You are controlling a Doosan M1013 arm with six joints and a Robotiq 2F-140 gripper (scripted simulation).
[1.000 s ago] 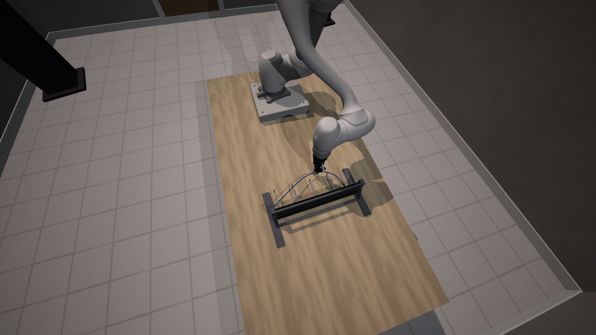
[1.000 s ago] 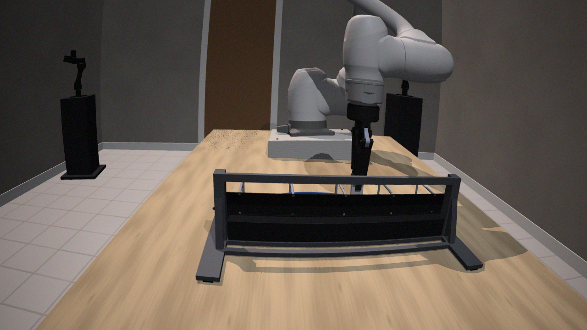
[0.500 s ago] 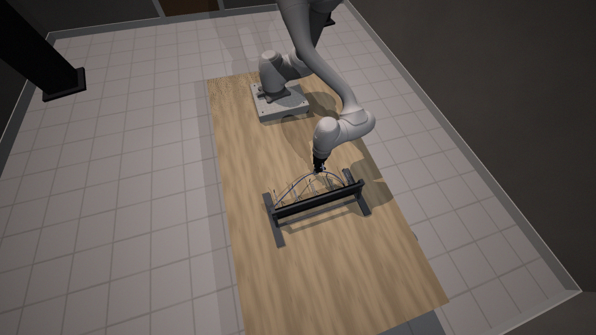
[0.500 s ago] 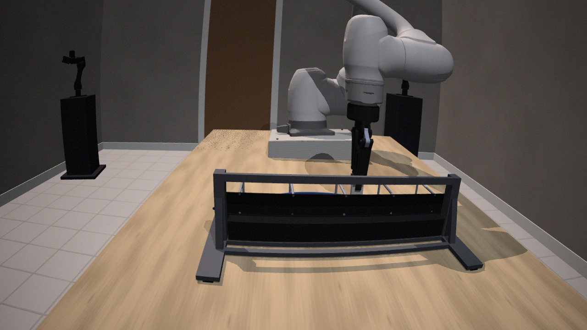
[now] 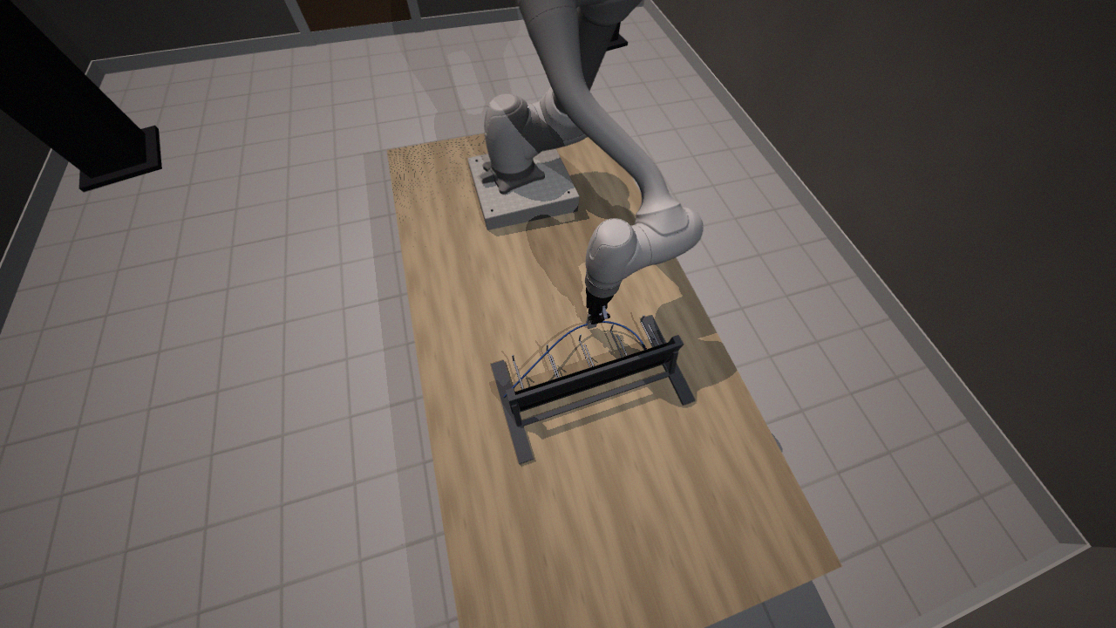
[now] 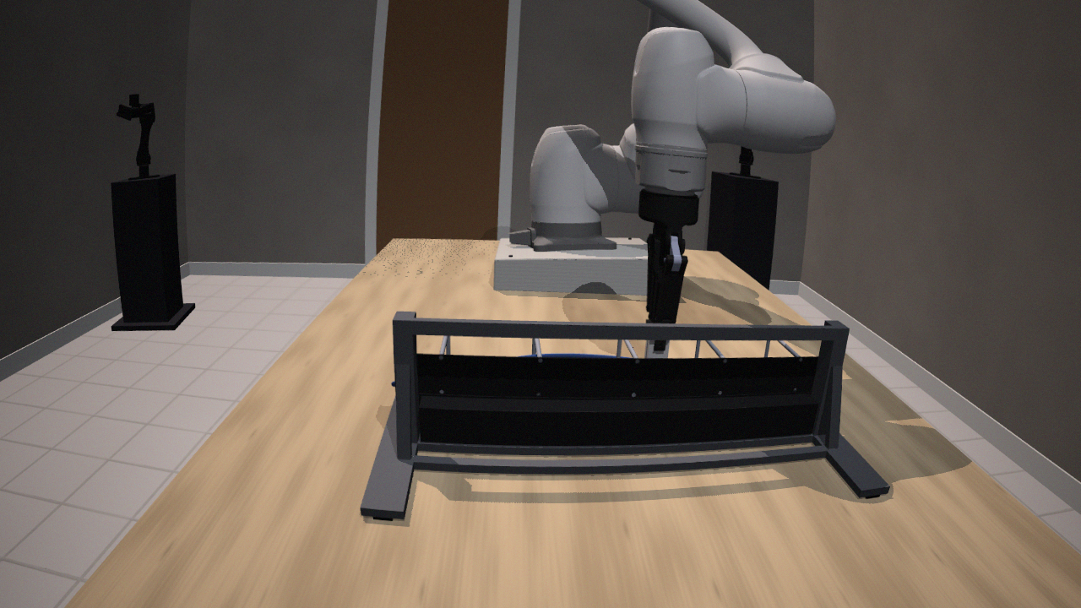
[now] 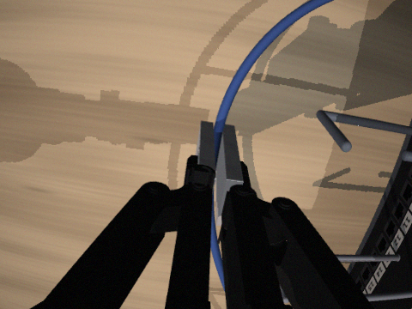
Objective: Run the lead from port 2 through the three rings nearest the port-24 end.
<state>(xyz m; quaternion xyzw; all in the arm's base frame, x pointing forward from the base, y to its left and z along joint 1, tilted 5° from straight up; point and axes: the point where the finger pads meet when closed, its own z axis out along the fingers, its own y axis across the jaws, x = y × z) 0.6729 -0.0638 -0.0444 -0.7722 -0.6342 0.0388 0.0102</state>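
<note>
Right now the dark rack is 160 mm ahead of my hand, 90 mm to the right of it and 10 mm above it.
</note>
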